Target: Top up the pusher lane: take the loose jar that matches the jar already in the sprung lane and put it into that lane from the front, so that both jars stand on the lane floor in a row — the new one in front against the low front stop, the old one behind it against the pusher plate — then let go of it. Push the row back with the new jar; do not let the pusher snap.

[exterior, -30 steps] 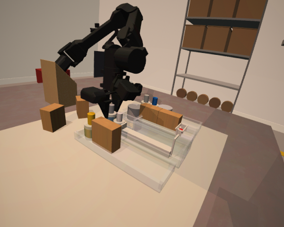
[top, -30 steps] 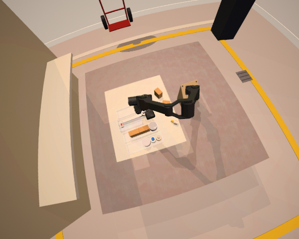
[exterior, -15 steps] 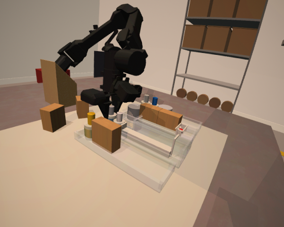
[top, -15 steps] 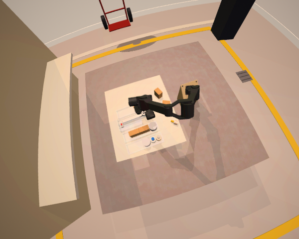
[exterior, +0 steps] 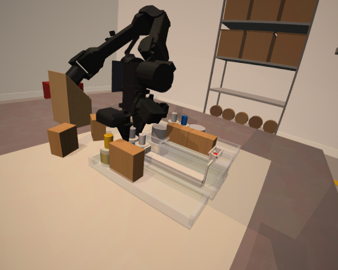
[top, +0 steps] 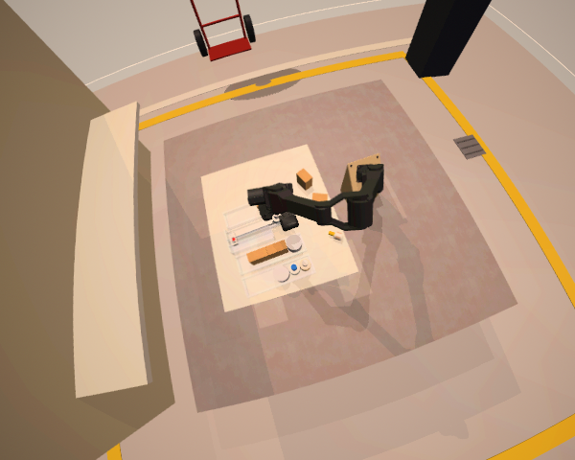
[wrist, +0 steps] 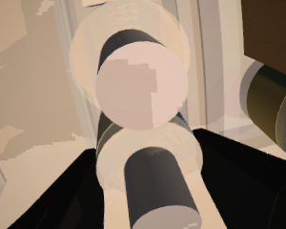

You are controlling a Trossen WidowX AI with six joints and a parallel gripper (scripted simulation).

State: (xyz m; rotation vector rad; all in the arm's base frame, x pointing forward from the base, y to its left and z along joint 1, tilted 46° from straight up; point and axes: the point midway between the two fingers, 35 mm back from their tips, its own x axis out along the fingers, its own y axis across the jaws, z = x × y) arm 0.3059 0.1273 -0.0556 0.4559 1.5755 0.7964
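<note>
Now: the sprung lane 130 mm ahead of my gripper tip, 50 mm to the left of it and 20 mm below it. The rest, counted from my gripper tip: pale pusher bar: 140 mm ahead, 50 mm to the left, 10 mm above.
</note>
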